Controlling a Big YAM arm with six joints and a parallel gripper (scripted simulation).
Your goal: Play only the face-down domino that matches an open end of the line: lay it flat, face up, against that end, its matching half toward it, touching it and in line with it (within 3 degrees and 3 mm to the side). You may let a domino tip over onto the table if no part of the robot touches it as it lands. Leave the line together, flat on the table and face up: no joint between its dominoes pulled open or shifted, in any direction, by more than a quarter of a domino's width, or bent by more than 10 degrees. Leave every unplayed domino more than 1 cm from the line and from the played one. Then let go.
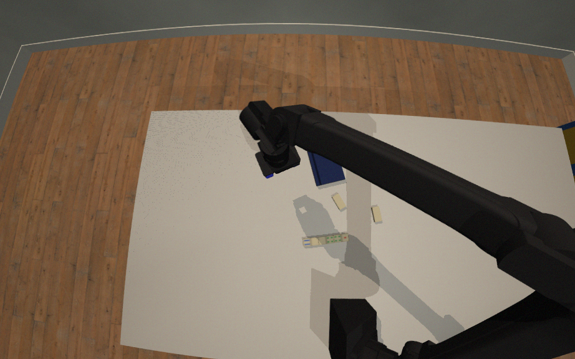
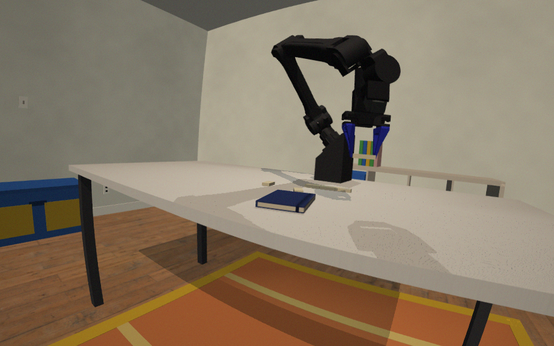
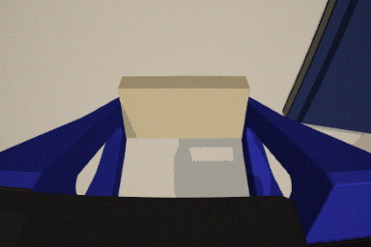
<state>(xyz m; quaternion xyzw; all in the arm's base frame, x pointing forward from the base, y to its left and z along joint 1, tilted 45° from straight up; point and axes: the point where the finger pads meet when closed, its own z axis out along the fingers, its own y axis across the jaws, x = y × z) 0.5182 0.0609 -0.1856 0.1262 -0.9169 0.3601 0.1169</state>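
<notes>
Right now the domino is right at my hand. Round my hand: dark blue book 30 mm ahead, 160 mm to the right, 120 mm below.
</notes>
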